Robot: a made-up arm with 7 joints.
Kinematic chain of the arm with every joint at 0, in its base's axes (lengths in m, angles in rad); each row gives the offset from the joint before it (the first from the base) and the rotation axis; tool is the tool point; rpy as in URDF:
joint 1: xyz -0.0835 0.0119 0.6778 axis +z
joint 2: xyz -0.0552 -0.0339 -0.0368 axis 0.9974 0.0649 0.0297
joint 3: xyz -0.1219 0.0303 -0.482 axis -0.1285 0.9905 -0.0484
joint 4: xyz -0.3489 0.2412 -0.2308 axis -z
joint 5: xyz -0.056 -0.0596 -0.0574 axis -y
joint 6: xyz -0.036 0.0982 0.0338 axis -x
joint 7: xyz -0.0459 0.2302 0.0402 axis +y
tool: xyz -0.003 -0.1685 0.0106 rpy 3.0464 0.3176 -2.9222
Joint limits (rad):
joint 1: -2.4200..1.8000
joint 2: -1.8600..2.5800
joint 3: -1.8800..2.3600
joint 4: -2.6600..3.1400
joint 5: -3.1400..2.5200
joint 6: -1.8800..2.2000
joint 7: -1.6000..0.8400
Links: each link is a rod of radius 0.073 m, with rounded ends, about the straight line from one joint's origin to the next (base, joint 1, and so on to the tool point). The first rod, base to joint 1, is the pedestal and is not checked.
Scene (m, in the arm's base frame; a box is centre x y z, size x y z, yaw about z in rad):
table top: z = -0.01
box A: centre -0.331 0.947 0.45 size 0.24 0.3 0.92 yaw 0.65
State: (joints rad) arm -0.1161 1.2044 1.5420 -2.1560 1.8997 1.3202 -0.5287
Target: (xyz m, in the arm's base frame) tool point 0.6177 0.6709 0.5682
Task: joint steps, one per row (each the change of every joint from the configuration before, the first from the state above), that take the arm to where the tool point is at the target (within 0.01 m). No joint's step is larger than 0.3 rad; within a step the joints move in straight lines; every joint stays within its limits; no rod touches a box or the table.
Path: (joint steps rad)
1: -0.2174 -0.0177 0.1091 -0.1030 0.1809 0.0644 -0.0489
2: -0.2174 -0.0177 0.1091 -0.1031 0.1809 0.0644 -0.0488
3: -0.2175 -0.0177 0.1091 -0.1030 0.1809 0.0645 -0.0489
4: -0.1919 -0.0057 -0.2837 0.0614 -0.1206 -0.0302 0.0247
5: -0.1919 -0.0056 -0.2837 0.0613 -0.1206 -0.0302 0.0248
6: -0.1919 -0.0057 -0.2836 0.0614 -0.1206 -0.0302 0.0247
7: -0.1919 -0.0056 -0.2837 0.0614 -0.1206 -0.0302 0.0247
8: -0.1919 -0.0057 -0.2837 0.0614 -0.1206 -0.0301 0.0248

